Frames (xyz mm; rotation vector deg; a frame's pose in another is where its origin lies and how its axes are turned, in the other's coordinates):
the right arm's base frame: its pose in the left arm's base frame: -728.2 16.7 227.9 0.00 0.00 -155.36
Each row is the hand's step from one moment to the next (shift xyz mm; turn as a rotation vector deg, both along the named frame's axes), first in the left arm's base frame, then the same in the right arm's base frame.
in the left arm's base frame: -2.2 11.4 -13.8 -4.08 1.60 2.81
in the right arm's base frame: -2.8 -11.3 -13.8 3.04 -3.16 2.81
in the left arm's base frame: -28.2 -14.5 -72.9 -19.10 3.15 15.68
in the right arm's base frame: 31.7 1.4 -72.9 16.05 -10.83 15.68
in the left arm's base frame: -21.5 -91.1 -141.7 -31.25 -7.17 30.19
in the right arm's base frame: 57.5 73.8 -141.7 31.39 -6.51 30.19
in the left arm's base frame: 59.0 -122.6 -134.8 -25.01 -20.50 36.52
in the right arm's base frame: -2.5 136.0 -134.8 31.28 8.21 36.52
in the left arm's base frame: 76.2 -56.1 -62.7 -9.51 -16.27 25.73
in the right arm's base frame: -45.9 82.8 -62.7 15.43 10.82 25.73
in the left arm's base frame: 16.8 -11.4 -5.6 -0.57 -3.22 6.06
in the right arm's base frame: -10.5 17.4 -5.6 1.86 2.69 6.06
